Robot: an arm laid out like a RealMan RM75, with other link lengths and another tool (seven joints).
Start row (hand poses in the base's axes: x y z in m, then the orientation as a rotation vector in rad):
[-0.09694 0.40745 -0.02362 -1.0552 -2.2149 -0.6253]
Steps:
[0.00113 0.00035 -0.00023 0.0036 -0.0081 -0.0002]
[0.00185 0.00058 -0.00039 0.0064 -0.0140 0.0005]
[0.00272 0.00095 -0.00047 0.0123 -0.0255 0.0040]
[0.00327 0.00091 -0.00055 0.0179 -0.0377 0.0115]
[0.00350 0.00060 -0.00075 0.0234 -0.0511 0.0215]
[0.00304 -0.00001 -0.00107 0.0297 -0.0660 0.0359]
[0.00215 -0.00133 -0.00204 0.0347 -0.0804 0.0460]
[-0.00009 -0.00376 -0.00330 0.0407 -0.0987 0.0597]
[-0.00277 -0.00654 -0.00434 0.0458 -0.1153 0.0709]
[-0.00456 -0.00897 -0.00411 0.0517 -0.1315 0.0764]
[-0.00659 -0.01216 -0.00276 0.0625 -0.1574 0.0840]
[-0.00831 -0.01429 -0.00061 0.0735 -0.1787 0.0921]
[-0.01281 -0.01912 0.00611 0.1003 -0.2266 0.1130]
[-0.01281 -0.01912 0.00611 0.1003 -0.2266 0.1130]
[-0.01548 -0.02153 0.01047 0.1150 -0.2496 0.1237]
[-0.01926 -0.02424 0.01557 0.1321 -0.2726 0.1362]
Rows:
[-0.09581 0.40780 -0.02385 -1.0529 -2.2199 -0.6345]
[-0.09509 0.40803 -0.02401 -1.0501 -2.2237 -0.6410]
[-0.09422 0.40840 -0.02409 -1.0418 -2.2317 -0.6532]
[-0.09367 0.40836 -0.02417 -1.0289 -2.2420 -0.6639]
[-0.09344 0.40805 -0.02437 -1.0128 -2.2543 -0.6741]
[-0.09390 0.40744 -0.02469 -0.9909 -2.2690 -0.6842]
[-0.09479 0.40612 -0.02566 -0.9746 -2.2822 -0.6945]
[-0.09703 0.40369 -0.02692 -0.9528 -2.2994 -0.7068]
[-0.09971 0.40091 -0.02796 -0.9345 -2.3145 -0.7182]
[-0.10150 0.39848 -0.02773 -0.9225 -2.3267 -0.7328]
[-0.10353 0.39529 -0.02638 -0.9038 -2.3448 -0.7581]
[-0.10525 0.39316 -0.02423 -0.8849 -2.3588 -0.7803]
[-0.10975 0.38833 -0.01751 -0.8371 -2.3892 -0.8312]
[-0.10975 0.38833 -0.01751 -0.8371 -2.3892 -0.8312]
[-0.11242 0.38592 -0.01315 -0.8119 -2.4023 -0.8573]
[-0.11620 0.38321 -0.00805 -0.7829 -2.4142 -0.8849]

